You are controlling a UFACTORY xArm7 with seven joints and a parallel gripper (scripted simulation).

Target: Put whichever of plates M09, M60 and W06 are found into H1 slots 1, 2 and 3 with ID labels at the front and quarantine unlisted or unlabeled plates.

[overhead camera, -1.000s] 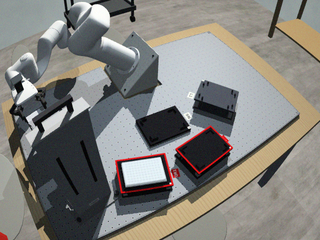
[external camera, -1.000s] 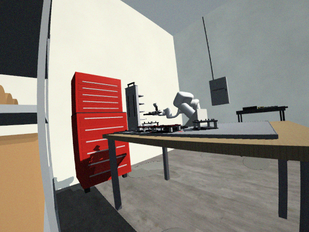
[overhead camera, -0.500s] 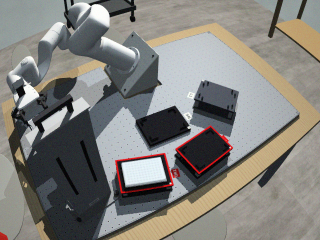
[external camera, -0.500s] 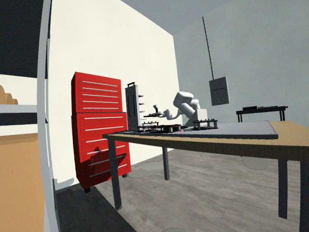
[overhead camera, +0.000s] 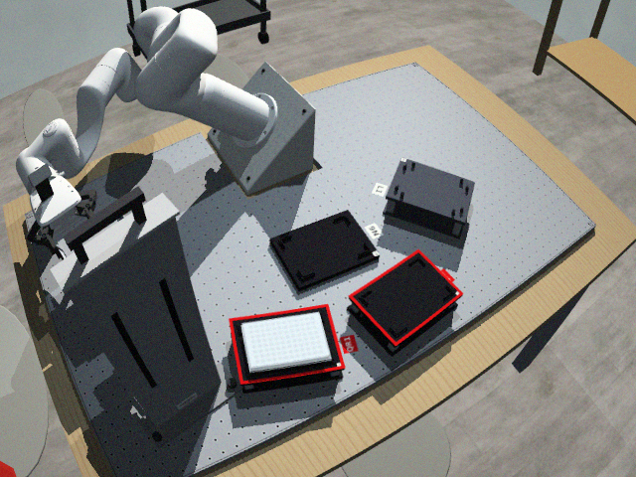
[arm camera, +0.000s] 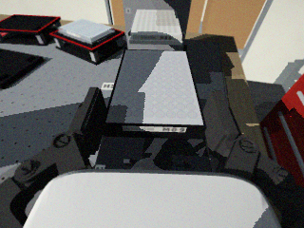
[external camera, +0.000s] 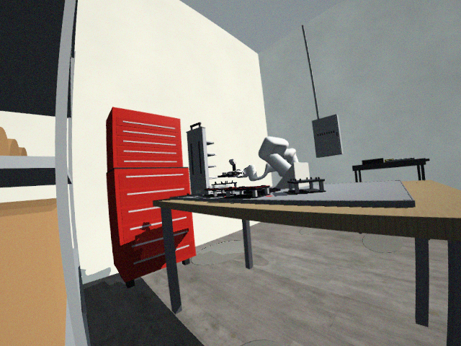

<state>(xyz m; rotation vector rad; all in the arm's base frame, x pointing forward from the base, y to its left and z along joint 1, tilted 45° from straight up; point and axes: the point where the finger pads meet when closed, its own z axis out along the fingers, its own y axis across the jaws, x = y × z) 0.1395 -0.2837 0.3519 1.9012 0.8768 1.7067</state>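
Now: the dark-framed plate 5 cm ahead of my hand, 1 cm to the left of it and 2 cm below it. Also, from my hand: handle: 31 cm ahead, 5 cm to the left, 32 cm above; plate hotel H1: 31 cm ahead, 5 cm to the left, 8 cm above; white well plate: 32 cm ahead, 24 cm to the left, 8 cm below.
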